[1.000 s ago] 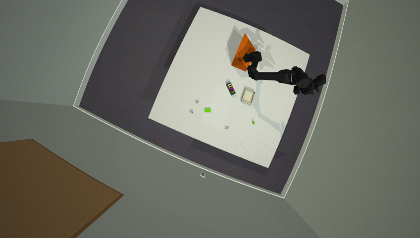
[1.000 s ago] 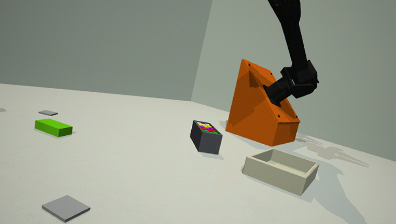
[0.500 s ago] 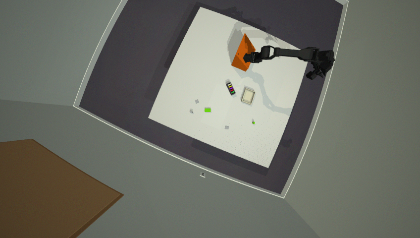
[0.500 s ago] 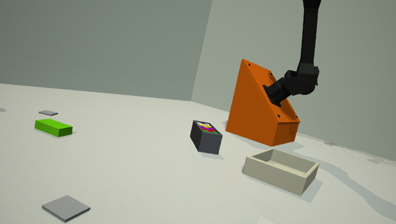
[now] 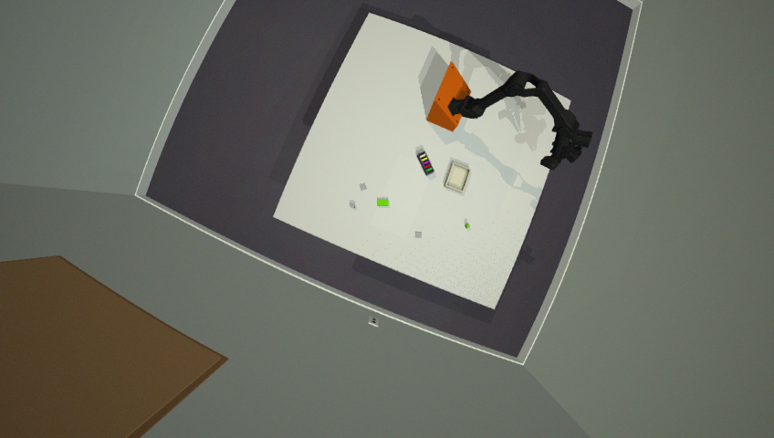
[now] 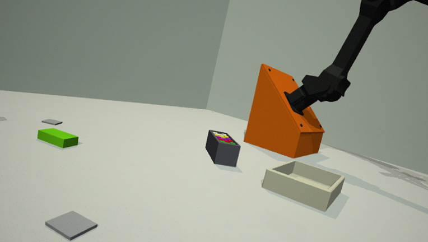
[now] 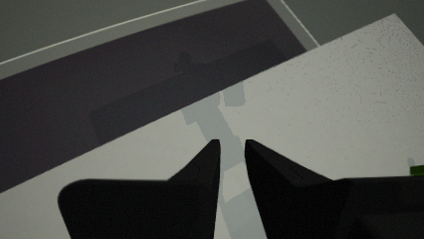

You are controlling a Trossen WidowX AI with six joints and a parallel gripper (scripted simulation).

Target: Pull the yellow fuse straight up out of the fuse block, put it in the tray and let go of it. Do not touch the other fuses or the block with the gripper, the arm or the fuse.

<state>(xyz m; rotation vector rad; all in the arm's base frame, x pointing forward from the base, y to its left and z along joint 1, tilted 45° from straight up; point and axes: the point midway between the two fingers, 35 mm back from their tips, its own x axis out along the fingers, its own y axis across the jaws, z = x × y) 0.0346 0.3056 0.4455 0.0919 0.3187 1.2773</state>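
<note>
The yellow fuse is 54 cm to the right of my gripper tip, 24 cm ahead of it and 19 cm below it. Also, from my gripper tip: beige tray (34 cm to the right, 23 cm ahead, 21 cm below); then grey cube (74 cm to the right, 63 cm ahead, 21 cm below).
</note>
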